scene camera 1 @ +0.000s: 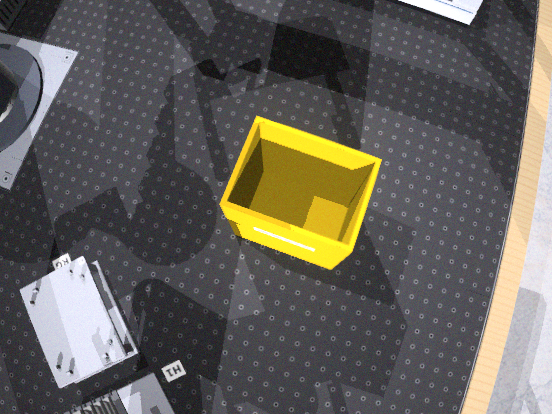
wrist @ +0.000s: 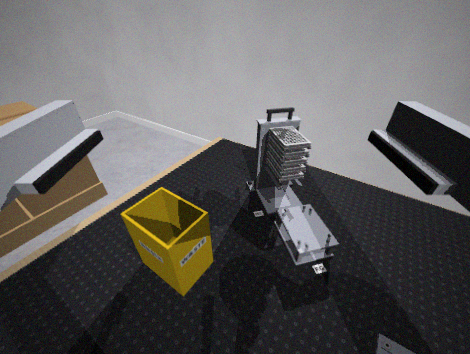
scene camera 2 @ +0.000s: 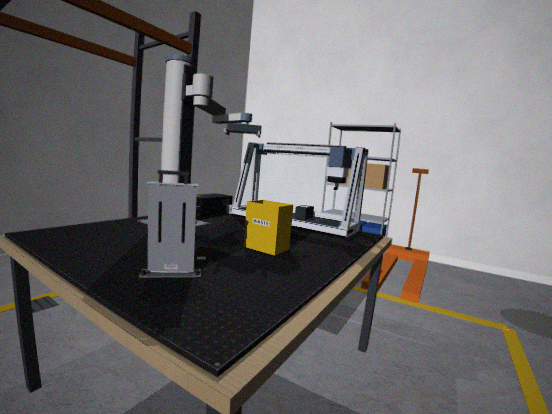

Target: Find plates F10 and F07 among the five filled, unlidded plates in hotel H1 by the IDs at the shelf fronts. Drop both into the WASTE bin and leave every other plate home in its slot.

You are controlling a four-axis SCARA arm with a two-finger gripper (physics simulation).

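Places are measured from the arm's base along level axes (x ahead, y up, z right), in millimetres.
Pixels of known places: gripper, between the fingertips: (wrist: 235, 119) (scene camera 2: 241, 131).
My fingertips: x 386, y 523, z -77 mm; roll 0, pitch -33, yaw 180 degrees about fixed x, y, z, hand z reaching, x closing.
For each thing: its top centre in the pictures, then the offset to it from my fingertips. "*": a spot on its surface instead.
- H1 label, a spot on its surface: (scene camera 1: 173, 370) * dx +161, dy -510, dz +395 mm
- yellow WASTE bin, centre of its top: (scene camera 1: 302, 181) (wrist: 164, 213) (scene camera 2: 270, 203) dx +261, dy -310, dz +103 mm
- dark box, a spot on its surface: (scene camera 2: 214, 206) * dx -417, dy -456, dz -286 mm
Hotel H1 (scene camera 2: 172, 227) (wrist: 261, 145) is an upright grey rack with a handle; it shows from behind in scene camera 2. In the wrist view a stack of several plates (wrist: 289, 157) stands in its slots; their IDs are too small to read. Scene camera 1 shows part of its top, beside the H1 label (scene camera 1: 173, 370). The yellow WASTE bin (scene camera 1: 320, 256) (scene camera 2: 260, 237) (wrist: 197, 270) stands upright on the table; no plate shows inside it. My gripper (scene camera 2: 243, 134) (wrist: 235, 119) is open and empty, high above the table, apart from the hotel and the bin.
A low pale stand (scene camera 1: 80, 320) (wrist: 307, 230) with short pegs is beside the hotel. The arm's column (scene camera 2: 172, 120) rises behind the hotel in scene camera 2. A gantry machine (scene camera 2: 305, 148) stands beyond the bin, with a dark box (scene camera 2: 214, 206) to its left. The wooden table edge (scene camera 1: 495, 300) runs at right.
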